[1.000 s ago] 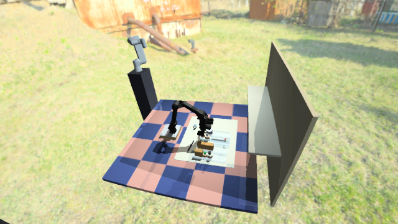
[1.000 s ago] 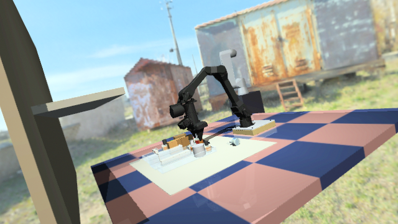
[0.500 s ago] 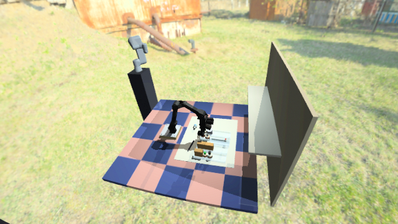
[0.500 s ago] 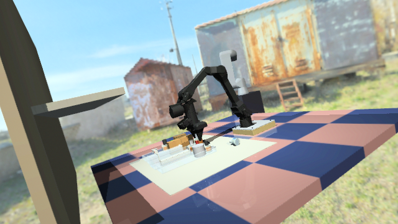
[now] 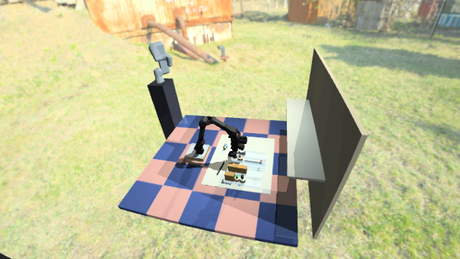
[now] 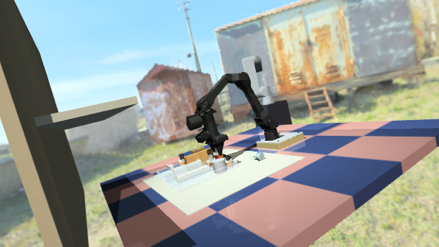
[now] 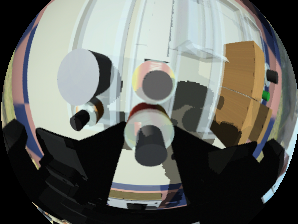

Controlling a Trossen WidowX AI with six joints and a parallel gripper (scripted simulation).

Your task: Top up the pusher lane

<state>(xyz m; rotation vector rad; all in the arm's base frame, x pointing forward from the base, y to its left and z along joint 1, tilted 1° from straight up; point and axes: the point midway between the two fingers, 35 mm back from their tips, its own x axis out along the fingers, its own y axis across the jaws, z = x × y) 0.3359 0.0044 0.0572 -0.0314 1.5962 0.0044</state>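
The clear lane tray lies 15 cm ahead of my gripper tip, 2 cm to the right of it and 4 cm below it. The rest, counted from my gripper tip: thin black stick 9 cm behind, 13 cm to the right, 5 cm below; shelf wall 61 cm ahead, 6 cm to the left, 34 cm above.
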